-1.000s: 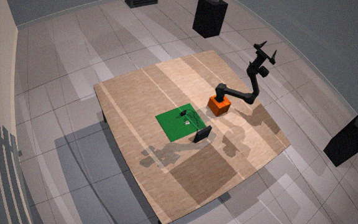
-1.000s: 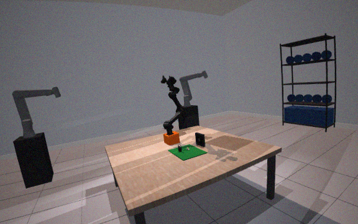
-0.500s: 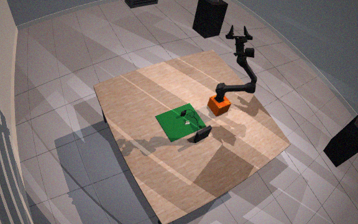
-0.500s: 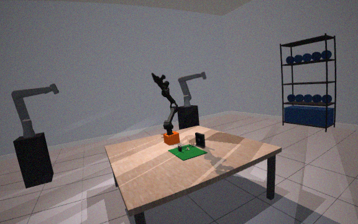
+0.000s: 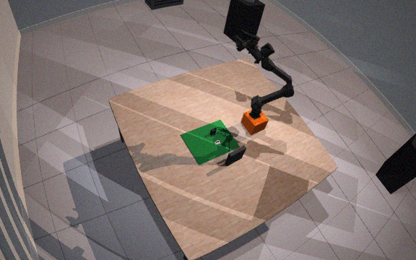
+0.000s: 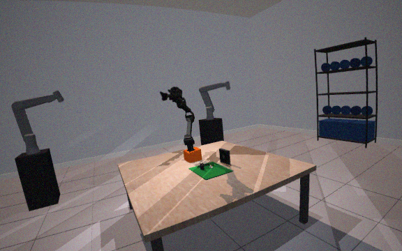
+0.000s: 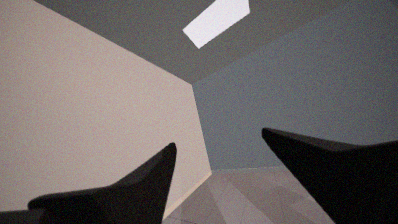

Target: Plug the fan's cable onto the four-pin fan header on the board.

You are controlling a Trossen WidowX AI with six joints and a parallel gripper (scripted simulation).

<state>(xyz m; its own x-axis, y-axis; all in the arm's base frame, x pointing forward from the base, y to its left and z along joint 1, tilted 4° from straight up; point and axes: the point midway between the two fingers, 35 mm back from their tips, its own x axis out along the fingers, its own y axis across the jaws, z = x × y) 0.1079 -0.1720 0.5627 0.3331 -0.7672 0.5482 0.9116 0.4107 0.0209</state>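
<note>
My gripper tip is 18 cm short of the dark plug, 18 cm to the right of it and 64 cm above it. Round my gripper tip: black fan (18 cm ahead, 40 cm to the left, 61 cm below); green board (22 cm ahead, 22 cm to the left, 68 cm below).
</note>
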